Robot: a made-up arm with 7 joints. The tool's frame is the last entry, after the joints. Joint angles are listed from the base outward. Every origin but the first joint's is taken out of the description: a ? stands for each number. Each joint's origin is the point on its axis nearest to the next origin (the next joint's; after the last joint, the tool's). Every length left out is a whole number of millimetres.
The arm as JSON. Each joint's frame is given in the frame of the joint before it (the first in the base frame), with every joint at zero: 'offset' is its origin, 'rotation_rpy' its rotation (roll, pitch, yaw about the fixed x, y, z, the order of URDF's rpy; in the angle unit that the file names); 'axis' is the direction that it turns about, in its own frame. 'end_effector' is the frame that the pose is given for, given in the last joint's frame.
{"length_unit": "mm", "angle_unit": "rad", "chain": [
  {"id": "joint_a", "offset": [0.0, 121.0, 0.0], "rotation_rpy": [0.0, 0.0, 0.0], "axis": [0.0, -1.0, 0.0]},
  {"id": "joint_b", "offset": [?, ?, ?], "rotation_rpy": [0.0, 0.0, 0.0], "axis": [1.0, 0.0, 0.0]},
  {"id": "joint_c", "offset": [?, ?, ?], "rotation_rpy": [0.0, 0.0, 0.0], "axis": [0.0, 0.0, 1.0]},
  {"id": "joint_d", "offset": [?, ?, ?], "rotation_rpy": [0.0, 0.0, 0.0], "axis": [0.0, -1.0, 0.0]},
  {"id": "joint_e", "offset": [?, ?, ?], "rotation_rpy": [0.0, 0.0, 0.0], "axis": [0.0, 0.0, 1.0]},
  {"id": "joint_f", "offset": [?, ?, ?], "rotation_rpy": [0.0, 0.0, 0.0], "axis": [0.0, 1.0, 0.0]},
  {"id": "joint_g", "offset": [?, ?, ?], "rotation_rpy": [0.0, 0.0, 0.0], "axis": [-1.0, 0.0, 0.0]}
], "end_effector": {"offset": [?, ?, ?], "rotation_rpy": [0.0, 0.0, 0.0]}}
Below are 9 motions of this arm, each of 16 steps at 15 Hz.
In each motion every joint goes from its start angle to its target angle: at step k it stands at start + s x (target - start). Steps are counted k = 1, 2, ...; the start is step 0. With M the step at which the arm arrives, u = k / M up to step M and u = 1 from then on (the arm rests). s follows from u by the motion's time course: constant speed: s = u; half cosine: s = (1 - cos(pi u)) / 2; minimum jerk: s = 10 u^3 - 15 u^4 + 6 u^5.
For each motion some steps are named. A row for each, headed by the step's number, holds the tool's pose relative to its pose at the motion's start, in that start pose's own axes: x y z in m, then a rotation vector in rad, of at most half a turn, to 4 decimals.
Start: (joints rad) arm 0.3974 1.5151 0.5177 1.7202 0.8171 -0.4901 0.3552
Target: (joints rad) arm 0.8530 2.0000 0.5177 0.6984 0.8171 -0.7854 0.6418
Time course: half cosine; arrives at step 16
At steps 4, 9, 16:
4: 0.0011 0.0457 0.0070 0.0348 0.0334 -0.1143
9: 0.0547 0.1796 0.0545 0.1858 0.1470 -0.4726
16: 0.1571 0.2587 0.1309 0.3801 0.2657 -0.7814

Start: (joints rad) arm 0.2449 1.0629 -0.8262 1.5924 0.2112 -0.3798 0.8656
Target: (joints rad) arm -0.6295 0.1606 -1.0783 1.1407 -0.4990 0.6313 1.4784
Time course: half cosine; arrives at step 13
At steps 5, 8, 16:
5: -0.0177 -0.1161 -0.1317 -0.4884 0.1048 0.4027
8: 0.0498 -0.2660 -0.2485 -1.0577 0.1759 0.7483
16: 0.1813 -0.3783 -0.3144 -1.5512 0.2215 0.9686

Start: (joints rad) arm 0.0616 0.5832 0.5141 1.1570 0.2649 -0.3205 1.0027
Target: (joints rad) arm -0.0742 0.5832 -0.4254 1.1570 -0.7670 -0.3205 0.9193
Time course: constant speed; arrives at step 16
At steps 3, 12, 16:
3: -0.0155 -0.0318 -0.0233 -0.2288 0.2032 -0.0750
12: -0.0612 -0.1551 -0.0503 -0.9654 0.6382 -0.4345
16: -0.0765 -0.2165 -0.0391 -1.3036 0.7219 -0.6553

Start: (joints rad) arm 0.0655 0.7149 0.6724 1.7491 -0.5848 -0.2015 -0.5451
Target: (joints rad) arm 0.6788 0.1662 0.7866 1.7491 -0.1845 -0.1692 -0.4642
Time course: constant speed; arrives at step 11
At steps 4, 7, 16:
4: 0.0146 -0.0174 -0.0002 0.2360 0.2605 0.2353
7: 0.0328 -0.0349 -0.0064 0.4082 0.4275 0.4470
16: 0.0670 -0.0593 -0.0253 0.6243 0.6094 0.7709

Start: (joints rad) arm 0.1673 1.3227 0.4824 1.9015 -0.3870 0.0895 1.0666
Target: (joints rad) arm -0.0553 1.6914 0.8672 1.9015 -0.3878 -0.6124 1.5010
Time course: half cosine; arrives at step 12
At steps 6, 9, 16:
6: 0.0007 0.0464 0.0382 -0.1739 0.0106 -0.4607
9: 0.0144 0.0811 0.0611 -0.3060 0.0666 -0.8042
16: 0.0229 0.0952 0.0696 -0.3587 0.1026 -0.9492

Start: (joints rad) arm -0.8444 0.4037 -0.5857 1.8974 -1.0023 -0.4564 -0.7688
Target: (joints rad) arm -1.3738 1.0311 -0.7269 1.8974 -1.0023 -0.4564 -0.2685
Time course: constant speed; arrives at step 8
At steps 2, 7, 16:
2: 0.0168 0.0174 0.0551 -0.3317 0.0502 0.0497
7: 0.0737 0.0949 0.1611 -1.1539 0.1034 0.2752
16: 0.0854 0.1150 0.1754 -1.3150 0.0971 0.3359

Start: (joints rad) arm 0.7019 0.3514 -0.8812 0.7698 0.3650 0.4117 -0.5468
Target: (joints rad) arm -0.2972 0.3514 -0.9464 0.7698 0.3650 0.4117 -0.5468
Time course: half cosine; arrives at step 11
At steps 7, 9, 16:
7: -0.2818 -0.1233 0.1809 -0.4209 0.4967 -0.3171
9: -0.3475 -0.1275 0.2685 -0.5522 0.6445 -0.4088
16: -0.3684 -0.1249 0.3036 -0.6017 0.6994 -0.4424

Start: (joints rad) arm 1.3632 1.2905 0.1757 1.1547 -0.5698 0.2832 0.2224
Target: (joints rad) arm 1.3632 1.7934 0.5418 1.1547 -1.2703 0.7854 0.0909
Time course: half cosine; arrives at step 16
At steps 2, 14, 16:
2: -0.0042 0.0100 0.0001 0.0341 0.0336 -0.0244
14: -0.0568 0.2528 0.0688 0.9985 0.8318 -0.4742
16: -0.0568 0.2621 0.0741 1.0430 0.8633 -0.4864

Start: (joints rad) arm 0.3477 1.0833 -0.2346 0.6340 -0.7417 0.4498 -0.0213
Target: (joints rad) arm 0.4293 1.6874 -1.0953 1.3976 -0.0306 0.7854 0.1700
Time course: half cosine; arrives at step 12
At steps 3, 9, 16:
3: -0.0019 0.0297 0.0037 0.0366 -0.0251 -0.0112
9: -0.0285 0.0660 0.0662 -0.1753 -0.1156 -0.1813
16: -0.0440 0.0573 0.0845 -0.2941 -0.0961 -0.2303

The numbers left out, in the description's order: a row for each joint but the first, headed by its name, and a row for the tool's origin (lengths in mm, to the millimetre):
joint_b: 0.0 0.0 0.0
joint_c: 0.0 0.0 -289.0
joint_d: 0.0 0.0 0.0
joint_e: 0.0 0.0 -258.0
joint_f: 0.0 0.0 0.0
joint_g: 0.0 0.0 0.0
tool: 0.0 0.0 0.0

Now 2 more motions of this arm.
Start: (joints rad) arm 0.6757 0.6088 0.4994 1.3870 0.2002 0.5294 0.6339
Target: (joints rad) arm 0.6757 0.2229 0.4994 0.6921 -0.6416 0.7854 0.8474
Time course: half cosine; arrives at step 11
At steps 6, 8, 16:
6: -0.1482 -0.0398 -0.0458 -0.0291 0.6822 0.1872
8: -0.2128 -0.0823 -0.0544 -0.1073 0.9969 0.2424
16: -0.2529 -0.1184 -0.0549 -0.1795 1.2068 0.2624

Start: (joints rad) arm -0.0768 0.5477 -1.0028 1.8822 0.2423 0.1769 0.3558
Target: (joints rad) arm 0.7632 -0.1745 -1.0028 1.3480 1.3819 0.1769 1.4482
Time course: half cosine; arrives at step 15
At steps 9, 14, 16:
9: 0.1446 0.1150 -0.1138 -0.8570 -0.6105 0.1554
14: 0.2562 0.1271 -0.1576 -1.4050 -0.9071 0.0983
16: 0.2600 0.1267 -0.1589 -1.4235 -0.9161 0.0958

